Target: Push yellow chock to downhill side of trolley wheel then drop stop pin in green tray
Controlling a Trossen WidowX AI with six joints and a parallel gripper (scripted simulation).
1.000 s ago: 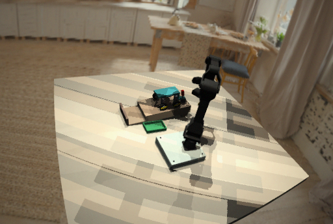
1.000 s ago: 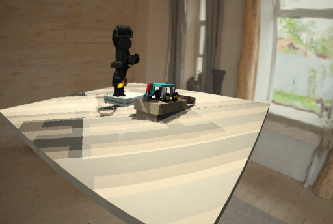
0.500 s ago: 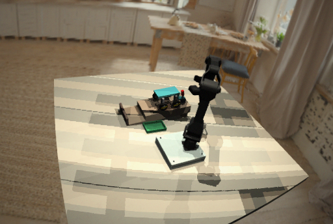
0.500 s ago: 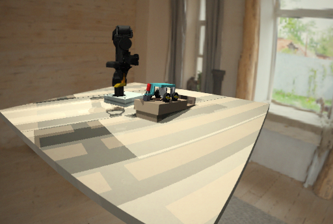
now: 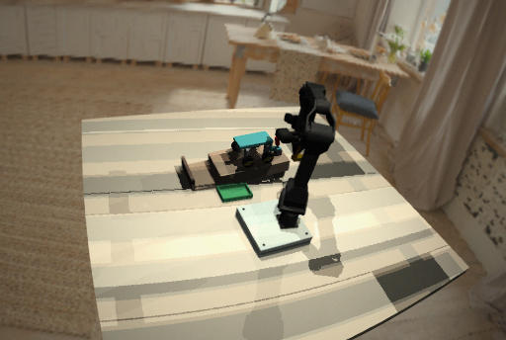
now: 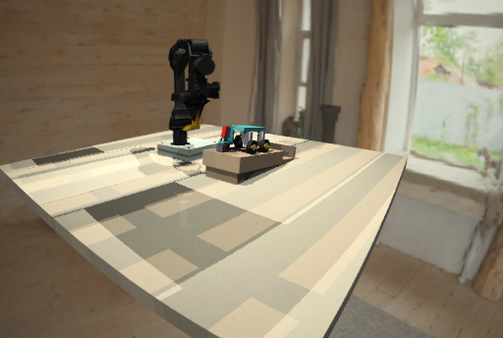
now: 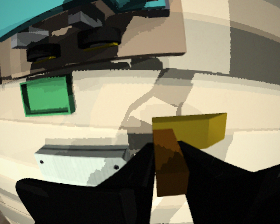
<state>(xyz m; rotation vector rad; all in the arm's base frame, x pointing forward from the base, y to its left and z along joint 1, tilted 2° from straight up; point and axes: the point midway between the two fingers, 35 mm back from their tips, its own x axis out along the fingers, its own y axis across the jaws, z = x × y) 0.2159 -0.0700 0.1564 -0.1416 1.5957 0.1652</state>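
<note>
My gripper tip is 12 cm short of the red-headed stop pin, 2 cm to the right of it and 4 cm above it. Also, from my gripper tip: brown ramp (12 cm ahead, 13 cm to the left, 13 cm below); yellow chock (1 cm ahead, 2 cm to the right, 1 cm below); teal trolley (12 cm ahead, 12 cm to the left, 6 cm below).
</note>
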